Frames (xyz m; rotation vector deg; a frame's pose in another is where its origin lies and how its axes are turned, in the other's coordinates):
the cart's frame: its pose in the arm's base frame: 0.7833 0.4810 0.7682 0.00 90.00 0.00
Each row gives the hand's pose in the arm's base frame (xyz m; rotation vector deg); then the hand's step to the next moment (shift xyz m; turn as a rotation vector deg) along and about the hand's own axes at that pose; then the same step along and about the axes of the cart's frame.
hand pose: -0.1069 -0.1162 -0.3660 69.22 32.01 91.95
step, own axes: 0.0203 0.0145 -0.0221 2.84 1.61 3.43
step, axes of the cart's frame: -0.0119 0.0171 -0.0260 -3.88 1.27 2.40
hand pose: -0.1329 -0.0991 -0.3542 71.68 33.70 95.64
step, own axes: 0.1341 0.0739 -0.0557 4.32 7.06 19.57
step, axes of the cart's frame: -0.1021 0.0936 -0.0857 -14.84 -2.30 15.03
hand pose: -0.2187 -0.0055 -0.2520 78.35 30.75 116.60
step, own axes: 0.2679 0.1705 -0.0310 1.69 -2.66 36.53
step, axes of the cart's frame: -0.2765 0.0614 -0.1469 -13.36 2.78 34.03
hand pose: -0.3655 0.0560 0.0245 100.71 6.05 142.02
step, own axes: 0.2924 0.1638 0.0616 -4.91 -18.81 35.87
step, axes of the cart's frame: -0.3131 -0.1269 -0.0448 -5.11 18.00 36.25
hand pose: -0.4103 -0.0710 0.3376 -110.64 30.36 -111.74
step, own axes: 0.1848 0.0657 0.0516 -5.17 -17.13 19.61
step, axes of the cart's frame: -0.1289 -0.1491 0.0478 -3.99 17.02 19.98
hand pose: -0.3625 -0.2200 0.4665 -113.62 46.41 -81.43
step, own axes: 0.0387 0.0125 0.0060 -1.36 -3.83 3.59
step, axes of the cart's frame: -0.0129 -0.0365 0.0137 -0.99 3.88 3.65
